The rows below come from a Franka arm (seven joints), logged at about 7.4 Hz.
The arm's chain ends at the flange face. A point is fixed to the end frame.
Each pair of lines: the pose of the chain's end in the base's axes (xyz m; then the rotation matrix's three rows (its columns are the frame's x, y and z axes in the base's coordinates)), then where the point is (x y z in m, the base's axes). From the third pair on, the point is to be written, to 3 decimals.
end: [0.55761, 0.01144, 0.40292], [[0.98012, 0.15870, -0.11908], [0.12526, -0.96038, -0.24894], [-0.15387, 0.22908, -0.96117]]
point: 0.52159 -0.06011 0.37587
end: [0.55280, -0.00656, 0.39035], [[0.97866, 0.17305, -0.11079], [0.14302, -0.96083, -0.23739], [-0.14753, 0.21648, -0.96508]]
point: 0.51806 -0.07829 0.36214
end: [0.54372, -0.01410, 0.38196], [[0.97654, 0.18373, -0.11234], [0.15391, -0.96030, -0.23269], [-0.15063, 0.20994, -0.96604]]
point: 0.510 -0.086 0.353
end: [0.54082, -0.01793, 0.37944], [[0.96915, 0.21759, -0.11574], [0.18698, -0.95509, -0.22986], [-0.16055, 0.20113, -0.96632]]
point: 0.509 -0.091 0.351
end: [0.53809, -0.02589, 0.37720], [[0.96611, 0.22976, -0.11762], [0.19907, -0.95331, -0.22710], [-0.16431, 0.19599, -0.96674]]
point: 0.507 -0.099 0.348
